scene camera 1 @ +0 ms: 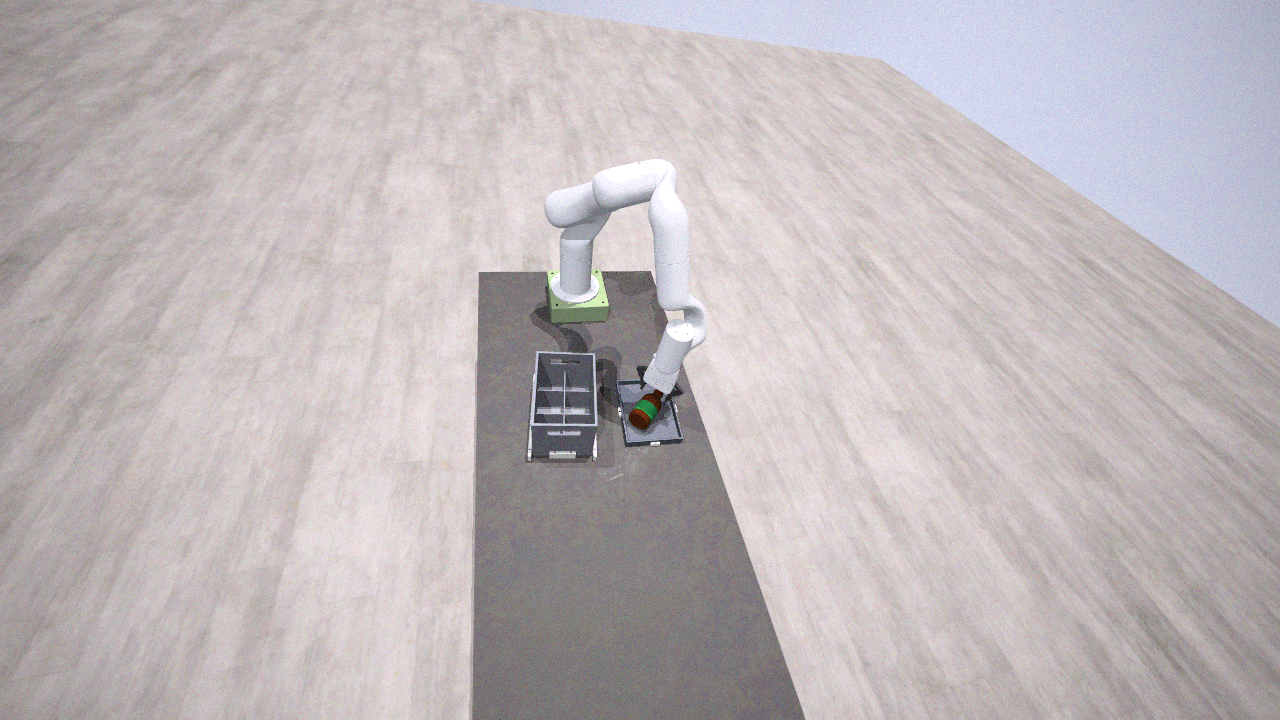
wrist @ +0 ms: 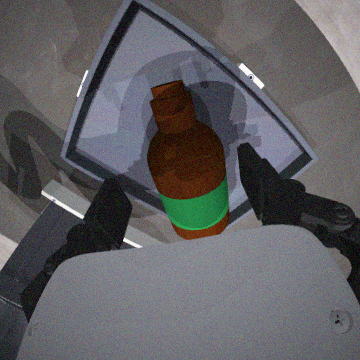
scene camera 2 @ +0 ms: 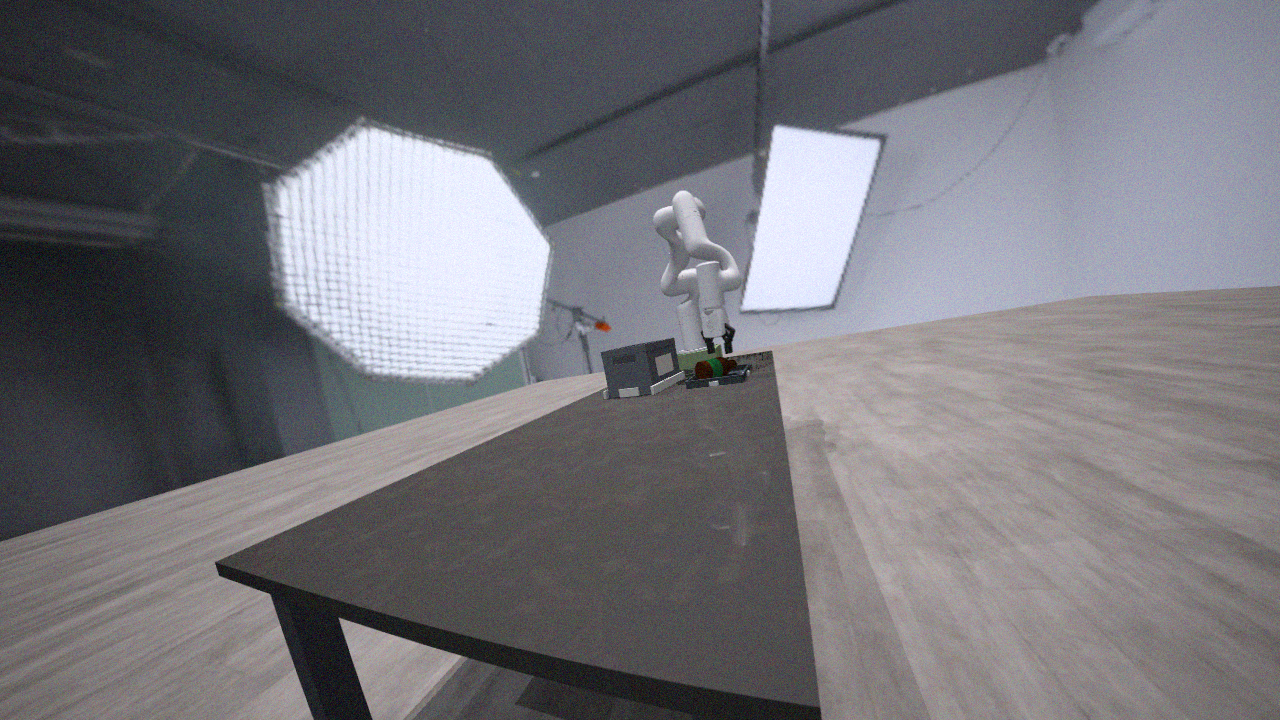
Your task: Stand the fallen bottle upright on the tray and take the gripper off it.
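Note:
A brown bottle with a green band [scene camera 1: 645, 409] [scene camera 2: 713, 368] [wrist: 187, 155] lies on its side on the grey tray [scene camera 1: 637, 443] [scene camera 2: 698, 383] [wrist: 142, 45]. In the wrist view its neck points up the picture and its base is toward the gripper housing. My gripper [scene camera 1: 660, 385] [scene camera 2: 719, 345] [wrist: 177, 178] is open and empty. Scene camera 2 shows it above the bottle. In the wrist view the fingers are spread on either side of the bottle's body, the right one nearer to it. Contact with the bottle is not visible.
A grey divided crate [scene camera 1: 546, 443] [scene camera 2: 626, 371] [wrist: 30, 240] stands beside the tray, on its left in scene camera 1. The green arm base [scene camera 1: 577, 311] is at the far end of the dark table [scene camera 1: 608, 573] [scene camera 2: 572, 519]. The table's right edge runs close to the tray.

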